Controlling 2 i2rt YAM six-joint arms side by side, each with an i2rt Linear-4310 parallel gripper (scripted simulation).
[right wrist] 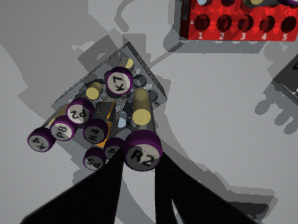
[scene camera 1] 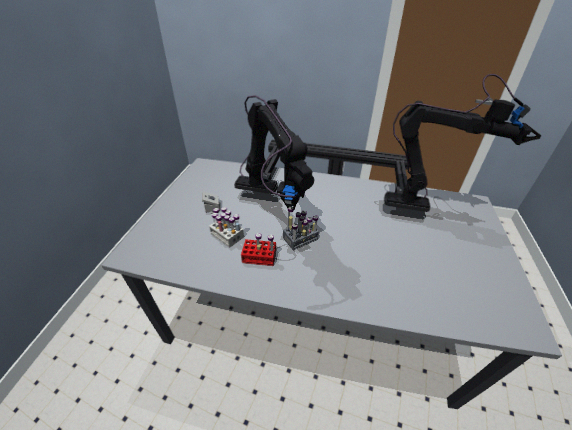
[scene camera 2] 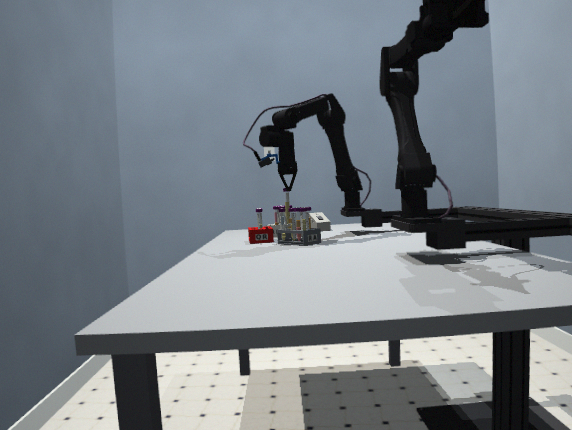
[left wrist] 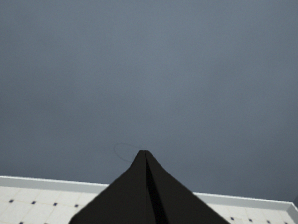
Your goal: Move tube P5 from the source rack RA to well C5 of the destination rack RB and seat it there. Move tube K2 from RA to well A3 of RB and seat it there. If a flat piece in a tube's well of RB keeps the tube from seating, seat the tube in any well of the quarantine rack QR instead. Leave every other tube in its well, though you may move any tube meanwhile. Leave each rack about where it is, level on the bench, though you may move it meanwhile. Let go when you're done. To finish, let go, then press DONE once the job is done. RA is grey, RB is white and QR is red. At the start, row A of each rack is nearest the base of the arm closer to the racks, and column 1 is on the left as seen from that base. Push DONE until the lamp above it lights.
Scene:
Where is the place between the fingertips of my left gripper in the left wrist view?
143, 158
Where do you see a grey rack RA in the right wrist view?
142, 76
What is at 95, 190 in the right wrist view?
My right gripper.

